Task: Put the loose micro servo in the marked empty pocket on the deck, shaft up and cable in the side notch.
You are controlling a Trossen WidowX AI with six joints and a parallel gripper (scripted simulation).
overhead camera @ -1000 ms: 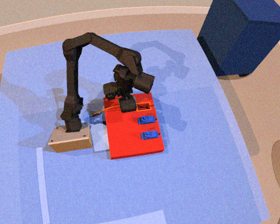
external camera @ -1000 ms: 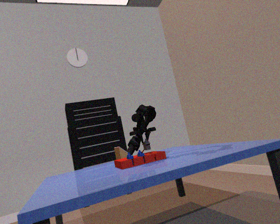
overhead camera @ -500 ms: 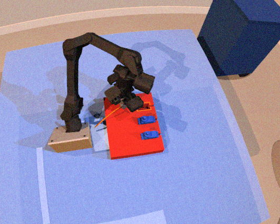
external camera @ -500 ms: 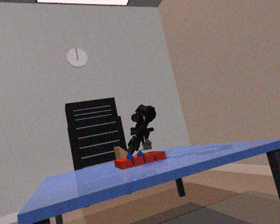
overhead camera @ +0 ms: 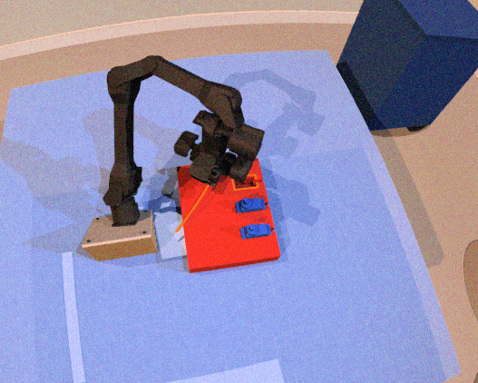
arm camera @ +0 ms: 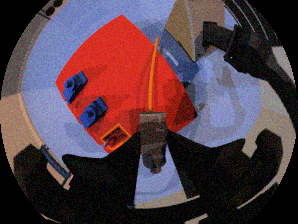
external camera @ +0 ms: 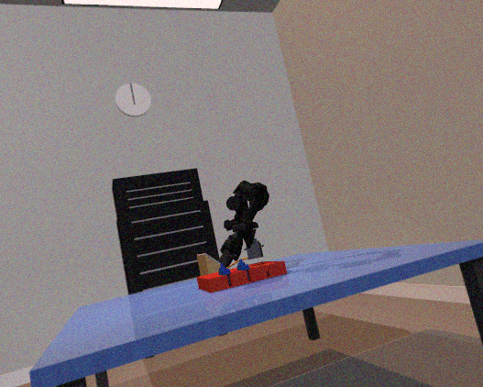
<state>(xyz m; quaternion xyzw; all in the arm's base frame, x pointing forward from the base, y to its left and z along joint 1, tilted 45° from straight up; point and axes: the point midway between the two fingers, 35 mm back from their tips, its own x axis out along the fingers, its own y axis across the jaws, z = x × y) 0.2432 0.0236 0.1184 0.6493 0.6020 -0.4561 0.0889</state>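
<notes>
My gripper tip is 8 cm to the left of the red deck and 10 cm above it.
</notes>
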